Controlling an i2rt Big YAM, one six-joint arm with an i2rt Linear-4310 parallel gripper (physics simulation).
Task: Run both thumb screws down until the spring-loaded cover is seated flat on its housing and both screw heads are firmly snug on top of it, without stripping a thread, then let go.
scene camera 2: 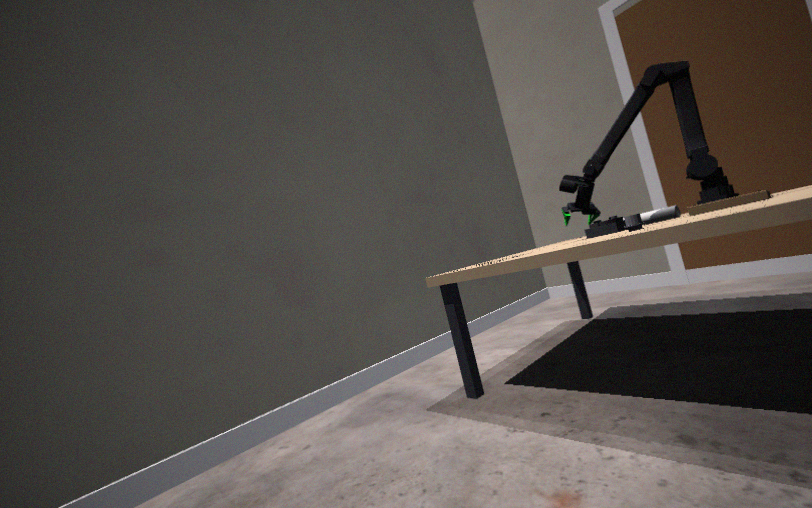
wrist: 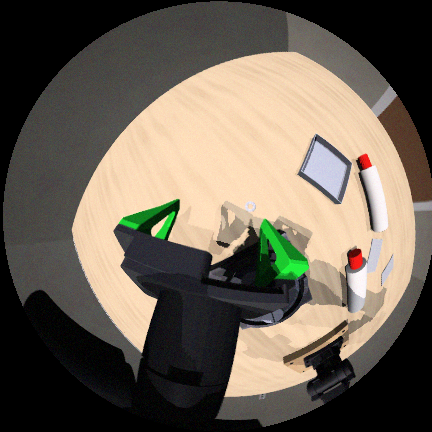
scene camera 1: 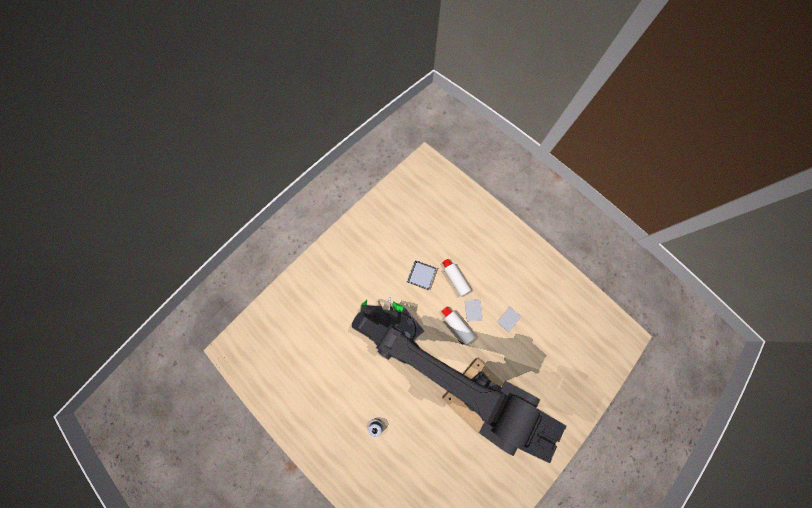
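Where they show: gripper, fingertip midpoint: (scene camera 2: 577, 225) (wrist: 220, 212) (scene camera 1: 380, 301); arm's base, link origin: (scene camera 2: 718, 201) (wrist: 322, 351).
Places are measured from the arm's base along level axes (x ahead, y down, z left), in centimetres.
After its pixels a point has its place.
The dark housing with its cover (scene camera 1: 409, 327) @(z 5.2, x 32.8, y -2.7 cm) (scene camera 2: 606, 227) (wrist: 240, 266) @(z 9.3, x 39.2, y -1.9 cm) sits on the table, largely hidden by the gripper and arm in the scene camera 1 and wrist views. A round dark rim of it shows behind the right finger in the wrist view. I cannot make out the two thumb screws, or whether the cover is flat. My gripper (scene camera 1: 380, 304) @(z 8.1, x 46.5, y -4.2 cm) (scene camera 2: 579, 223) @(z 8.1, x 46.5, y -4.2 cm) (wrist: 220, 212) @(z 8.1, x 46.5, y -4.2 cm) is open and empty, green fingertips down. It hangs above the table at one side of the housing, with one finger close over the housing's edge and the other beyond it.
A small pale ring (wrist: 246, 206) @(z 5.3, x 46.2, y 2.4 cm) lies near the fingers. A shallow grey tray (scene camera 1: 422, 274) @(z -11.3, x 45.8, y 2.5 cm) (wrist: 326, 169) @(z -10.9, x 45.5, y 2.5 cm), two white bottles with red caps (scene camera 1: 458, 279) @(z -20.1, x 35.5, y -2.4 cm) (scene camera 1: 460, 327) @(z -9.4, x 21.4, y -2.4 cm) (wrist: 376, 200) @(z -18.4, x 35.9, y -1.4 cm) (wrist: 356, 290) @(z -7.9, x 22.7, y -1.9 cm) and two grey cards (scene camera 1: 473, 310) @(z -18.2, x 22.6, y 2.3 cm) (scene camera 1: 508, 319) @(z -26.8, x 11.4, y 2.3 cm) lie nearby. A small round metal part (scene camera 1: 375, 427) @(z 35.5, x 12.7, y -2.4 cm) stands apart.
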